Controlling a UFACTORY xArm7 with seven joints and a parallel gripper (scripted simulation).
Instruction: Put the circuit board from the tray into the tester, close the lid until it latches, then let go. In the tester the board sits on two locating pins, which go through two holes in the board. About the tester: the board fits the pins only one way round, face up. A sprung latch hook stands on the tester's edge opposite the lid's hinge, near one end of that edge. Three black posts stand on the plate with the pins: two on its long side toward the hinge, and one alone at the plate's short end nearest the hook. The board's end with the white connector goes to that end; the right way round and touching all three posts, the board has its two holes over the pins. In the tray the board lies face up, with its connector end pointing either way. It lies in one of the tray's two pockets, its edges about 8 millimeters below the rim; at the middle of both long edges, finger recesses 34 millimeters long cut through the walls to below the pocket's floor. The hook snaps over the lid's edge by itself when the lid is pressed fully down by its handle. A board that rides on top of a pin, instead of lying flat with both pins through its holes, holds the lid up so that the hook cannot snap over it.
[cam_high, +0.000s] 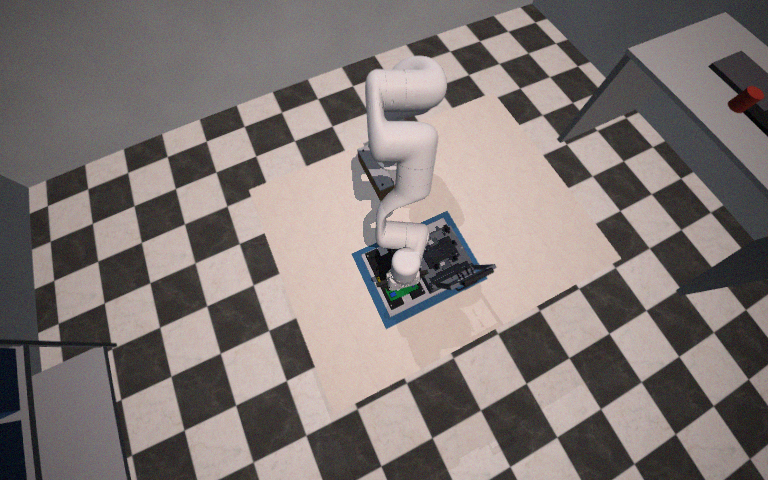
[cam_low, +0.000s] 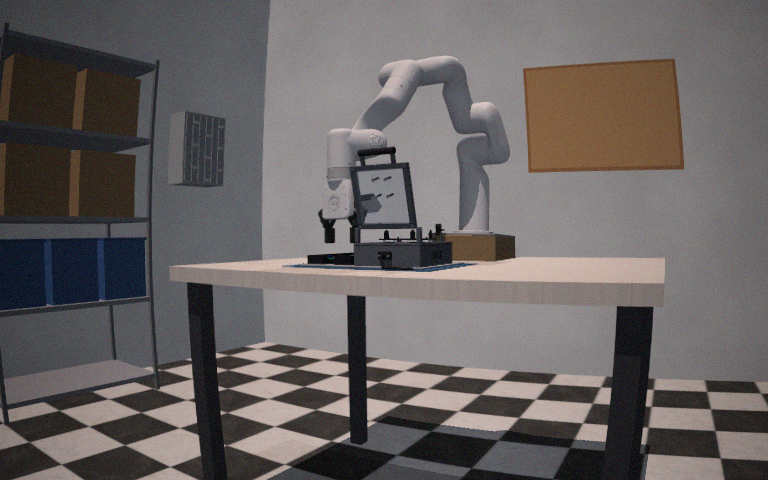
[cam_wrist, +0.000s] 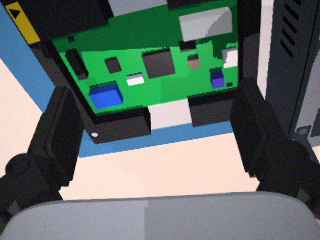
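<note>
Now: hand 5 cm above the green circuit board. Round my hand: tester lid 10 cm ahead, 16 cm to the left, 12 cm above; then latch hook 7 cm behind, 24 cm to the left, 2 cm above.
</note>
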